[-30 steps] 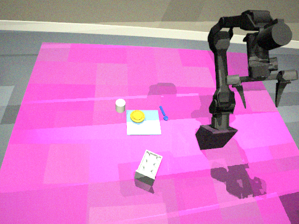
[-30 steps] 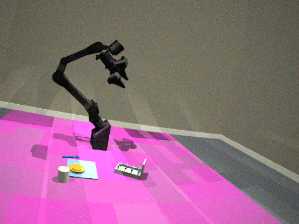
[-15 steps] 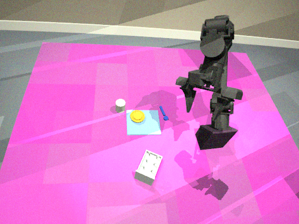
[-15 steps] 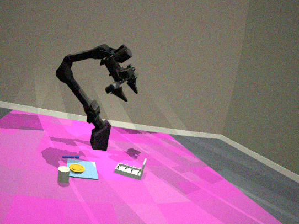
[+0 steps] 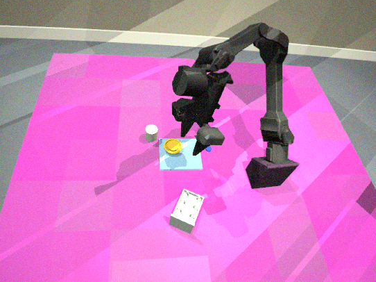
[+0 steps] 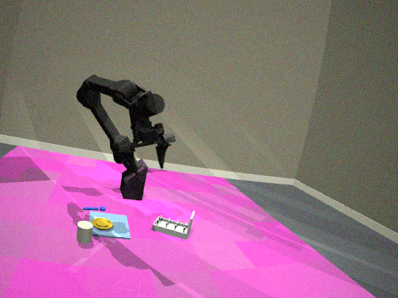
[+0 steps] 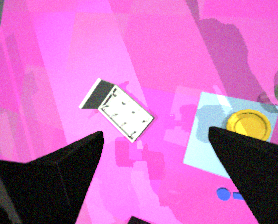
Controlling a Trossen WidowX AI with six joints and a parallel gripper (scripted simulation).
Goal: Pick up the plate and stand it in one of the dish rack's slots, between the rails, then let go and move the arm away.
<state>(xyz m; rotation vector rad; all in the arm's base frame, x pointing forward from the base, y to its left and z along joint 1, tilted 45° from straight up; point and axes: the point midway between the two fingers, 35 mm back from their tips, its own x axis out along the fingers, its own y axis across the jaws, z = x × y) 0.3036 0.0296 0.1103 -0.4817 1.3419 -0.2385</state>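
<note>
Right now the yellow plate is 13 cm to the right of my gripper tip and 19 cm below it. From my gripper tip the other things lie so: cup (7 cm ahead, 19 cm to the right, 18 cm below); light blue sheet (2 cm behind, 10 cm to the right, 20 cm below); grey dish rack (11 cm to the left, 18 cm below).
</note>
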